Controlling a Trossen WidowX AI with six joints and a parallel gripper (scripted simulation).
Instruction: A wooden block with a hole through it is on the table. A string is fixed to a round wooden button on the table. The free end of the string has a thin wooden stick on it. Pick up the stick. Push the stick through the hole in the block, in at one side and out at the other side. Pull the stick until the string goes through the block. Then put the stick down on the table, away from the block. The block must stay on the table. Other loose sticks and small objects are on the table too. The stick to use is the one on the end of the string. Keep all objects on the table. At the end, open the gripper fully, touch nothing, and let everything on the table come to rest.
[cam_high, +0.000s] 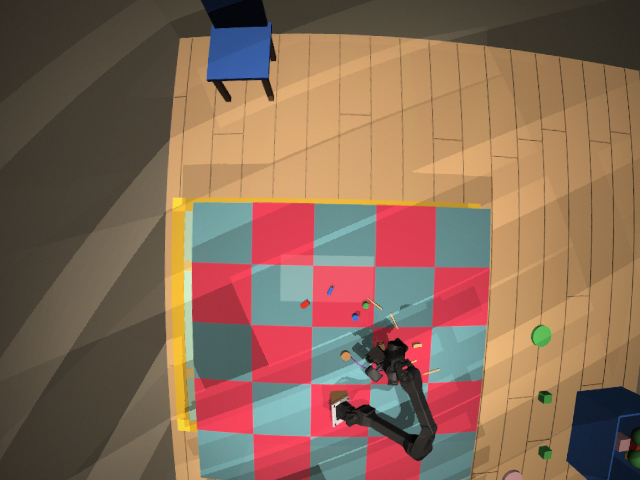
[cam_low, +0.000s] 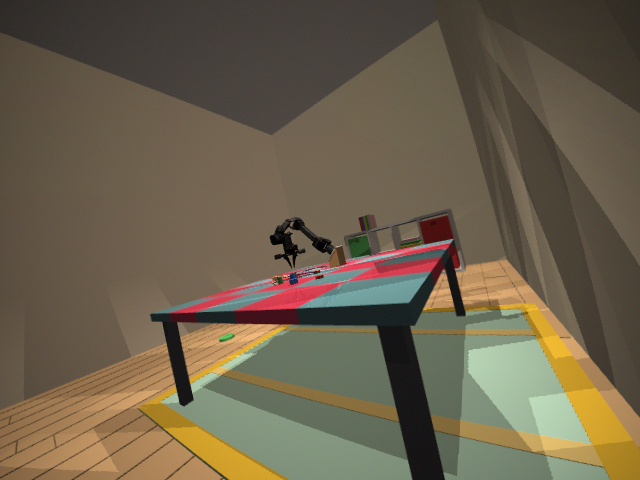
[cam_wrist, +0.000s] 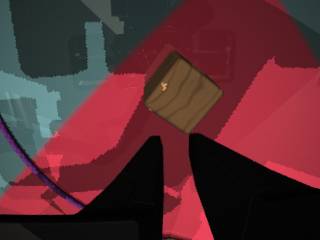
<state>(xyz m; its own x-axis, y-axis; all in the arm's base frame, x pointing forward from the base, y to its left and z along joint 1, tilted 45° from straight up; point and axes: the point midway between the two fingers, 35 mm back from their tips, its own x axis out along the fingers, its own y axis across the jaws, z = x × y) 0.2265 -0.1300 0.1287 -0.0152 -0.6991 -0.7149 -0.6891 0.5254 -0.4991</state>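
Right now the wooden block is 4 cm below my gripper tip and 1 cm ahead of it. Round my gripper tip: small wooden piece 16 cm to the right, 4 cm below; round wooden button 15 cm to the left, 5 cm below, 2 cm behind; loose stick 13 cm ahead, 6 cm to the right, 5 cm below.
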